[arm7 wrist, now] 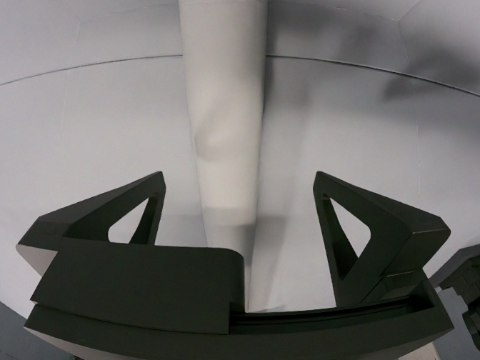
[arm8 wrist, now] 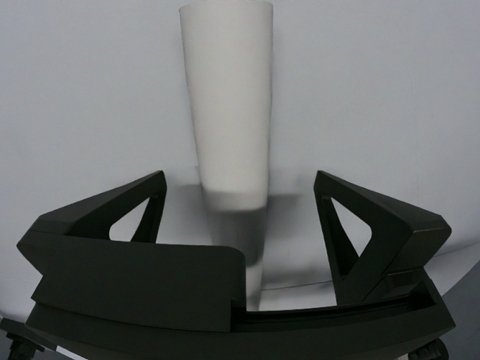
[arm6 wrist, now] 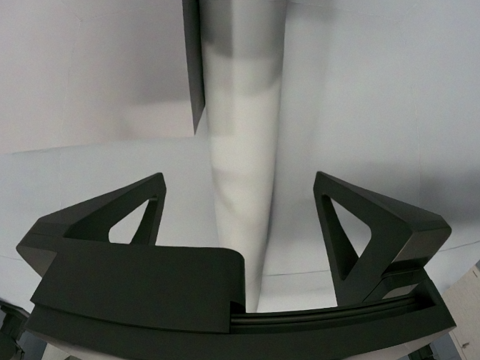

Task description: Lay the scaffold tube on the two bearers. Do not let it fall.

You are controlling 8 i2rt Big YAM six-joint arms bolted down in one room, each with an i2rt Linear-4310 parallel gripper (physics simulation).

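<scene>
The scaffold tube (arm6 wrist: 242, 115) (arm7 wrist: 227, 100) (arm8 wrist: 230, 90) is a pale, thick round tube running away from each camera over a light grey surface. One end shows at the top of the arm8 wrist view. The arm6 gripper (arm6 wrist: 240, 175), arm7 gripper (arm7 wrist: 239, 175) and arm8 gripper (arm8 wrist: 240, 175) are all open, with fingers wide apart on either side of the tube's line and not touching it. How far the tips are above the tube is hard to tell. A pale block (arm6 wrist: 95, 75) with a dark side face is beside the tube; I cannot tell if it is a bearer.
Dark parts of other arms show at the lower left (arm6 wrist: 12, 322) of the arm6 wrist view, at the right edge (arm7 wrist: 467, 295) of the arm7 wrist view and at the lower left (arm8 wrist: 22, 342) of the arm8 wrist view. A light board (arm6 wrist: 469, 307) shows at the lower right.
</scene>
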